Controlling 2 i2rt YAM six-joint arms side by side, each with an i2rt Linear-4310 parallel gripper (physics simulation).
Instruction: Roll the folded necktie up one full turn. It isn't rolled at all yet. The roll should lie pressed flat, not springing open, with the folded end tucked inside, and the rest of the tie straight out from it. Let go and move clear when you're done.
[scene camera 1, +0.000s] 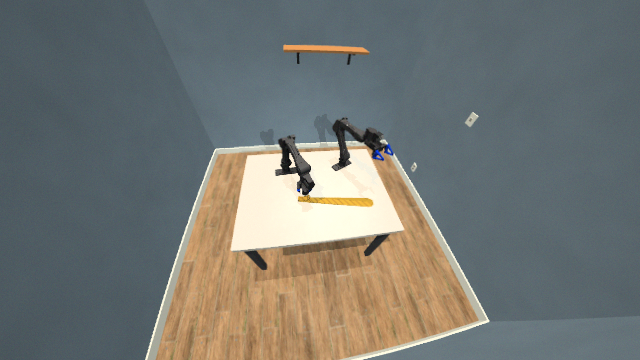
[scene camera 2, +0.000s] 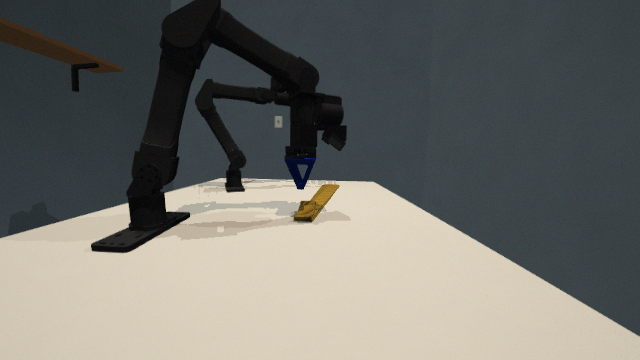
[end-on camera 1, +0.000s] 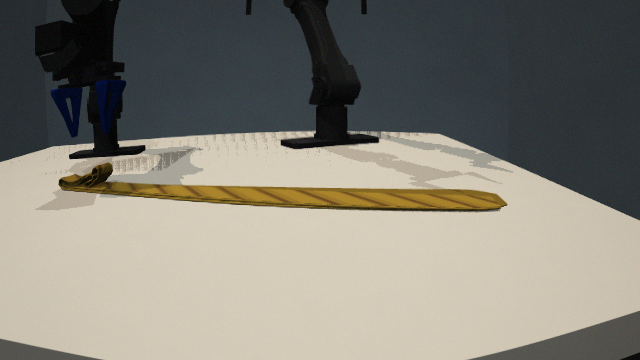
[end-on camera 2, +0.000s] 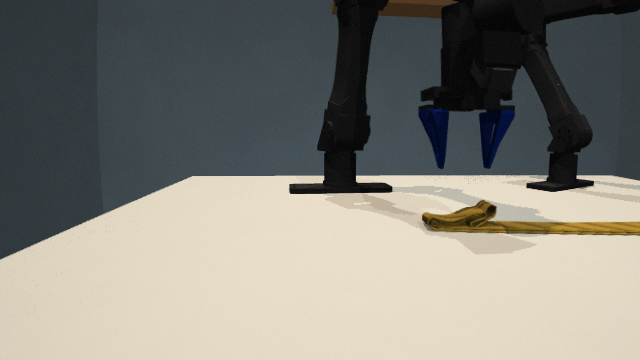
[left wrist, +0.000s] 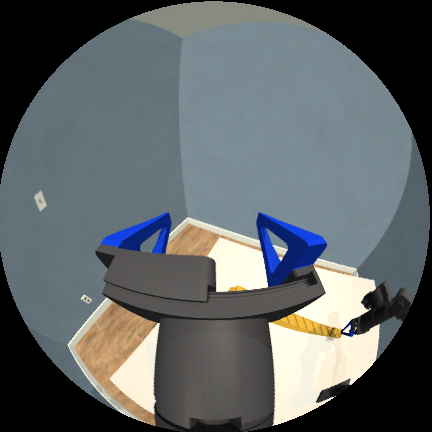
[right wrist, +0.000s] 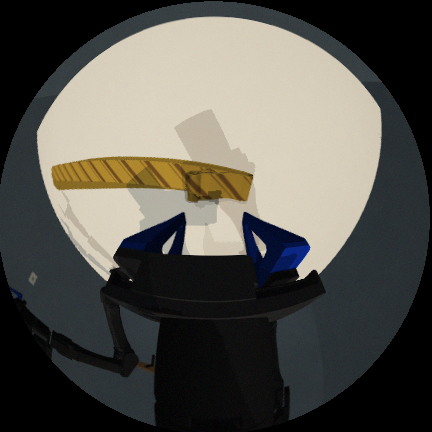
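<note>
The yellow striped necktie (scene camera 1: 345, 202) (end-on camera 1: 300, 197) (left wrist: 305, 324) (right wrist: 120, 172) lies flat and nearly straight on the table. Its folded end (scene camera 2: 306, 210) (end-on camera 1: 85, 181) (end-on camera 2: 452, 220) is doubled back over the strip, at the picture's left in scene camera 1. The flap's tip curls up in a loose loop, raised off the strip. My right gripper (scene camera 2: 300, 188) (end-on camera 1: 90, 135) (end-on camera 2: 464, 167) (right wrist: 213, 216) is partly open and empty, pointing down above the folded end, apart from it. My left gripper (scene camera 1: 386, 156) (left wrist: 213, 217) is wide open and empty, raised high near the table's right edge in scene camera 1.
The white table (scene camera 1: 280, 227) carries both arm bases, the right arm's base (scene camera 2: 107, 242) (end-on camera 2: 305, 188) and the left arm's base (end-on camera 1: 300, 142), behind the tie in end-on camera 1. An orange shelf (scene camera 1: 325, 49) hangs on the wall behind the arms.
</note>
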